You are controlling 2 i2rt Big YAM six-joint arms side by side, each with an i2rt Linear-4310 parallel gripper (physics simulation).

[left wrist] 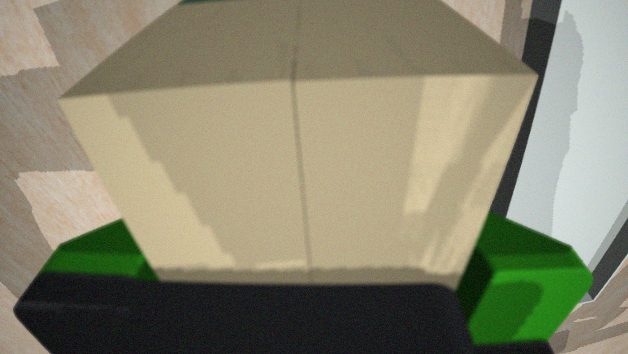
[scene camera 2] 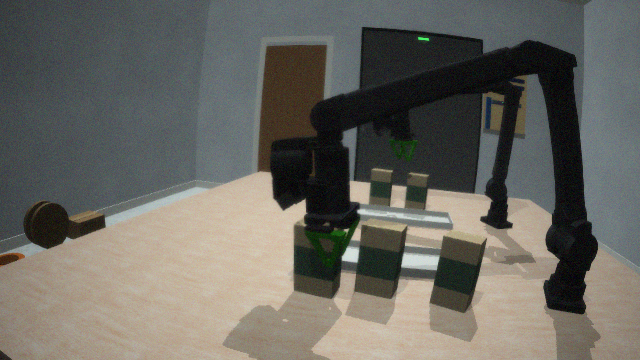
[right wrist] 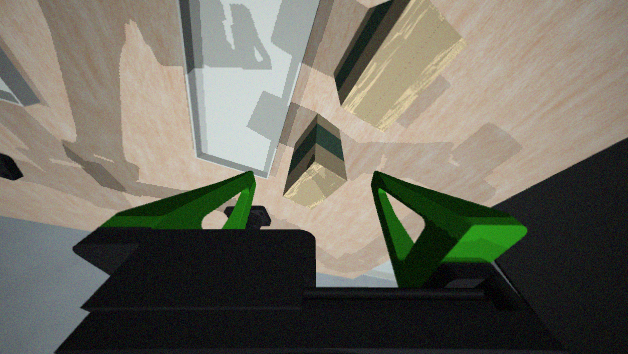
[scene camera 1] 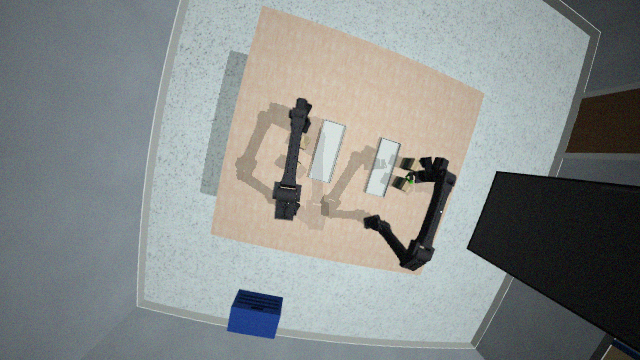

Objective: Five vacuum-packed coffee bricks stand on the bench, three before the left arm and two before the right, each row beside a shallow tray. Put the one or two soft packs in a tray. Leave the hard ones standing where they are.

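Seen in the pictures: left gripper, fingertip midpoint: (scene camera 2: 334,260); right gripper, fingertip midpoint: (scene camera 2: 403,160) (right wrist: 313,177) (scene camera 1: 412,176); left arm's base at its link origin: (scene camera 2: 562,299); right arm's base at its link origin: (scene camera 2: 495,223) (right wrist: 249,214) (scene camera 1: 371,221).
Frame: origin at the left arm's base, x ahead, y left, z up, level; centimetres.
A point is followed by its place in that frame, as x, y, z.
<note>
My left gripper (scene camera 2: 330,259) {48.1, 18.9, 7.2} (left wrist: 307,250) is shut on the leftmost brick of the near row in scene camera 2. This tan-and-green brick (scene camera 2: 306,284) {52.0, 21.7, 2.2} (left wrist: 350,165) stands upright on the bench between the fingers. The middle brick (scene camera 2: 380,257) {40.7, 15.1, 8.4} and the right brick (scene camera 2: 458,270) {25.5, 13.8, 8.3} of that row stand apart beside a shallow tray (scene camera 1: 336,135) {56.9, -2.6, 0.3} (scene camera 2: 425,272) {33.8, 1.9, 1.5} (left wrist: 605,100) {49.5, -0.5, 0.3}. My right gripper (scene camera 2: 405,154) {58.2, -53.7, 19.1} (right wrist: 313,177) {58.2, -53.7, 19.1} is open and empty above the far row. Its two bricks, one (scene camera 2: 417,192) {51.8, -55.1, 7.7} (right wrist: 327,142) {56.4, -57.0, 7.8} and another (scene camera 2: 381,189) {65.6, -52.7, 7.1} (right wrist: 405,70) {67.3, -55.1, 14.0}, stand beside the second tray (scene camera 1: 391,145) {72.1, -39.2, 0.3} (scene camera 2: 432,219) {43.2, -48.1, 0.3} (right wrist: 235,110) {47.8, -43.4, 0.3}.
The left arm (scene camera 1: 293,155) {32.6, 13.1, 43.7} (scene camera 2: 425,87) {34.8, 17.1, 39.0} reaches over the near row and hides part of it in scene camera 1. The right arm (scene camera 1: 434,215) {42.3, -53.4, 50.4} (scene camera 2: 506,135) {19.0, -55.7, 33.1} bends above the far side of the bench (scene camera 1: 350,75) {95.2, 10.0, 0.0} (scene camera 2: 175,260) {82.3, 29.4, 0.0}. A blue box (scene camera 1: 255,315) stands on the floor.
</note>
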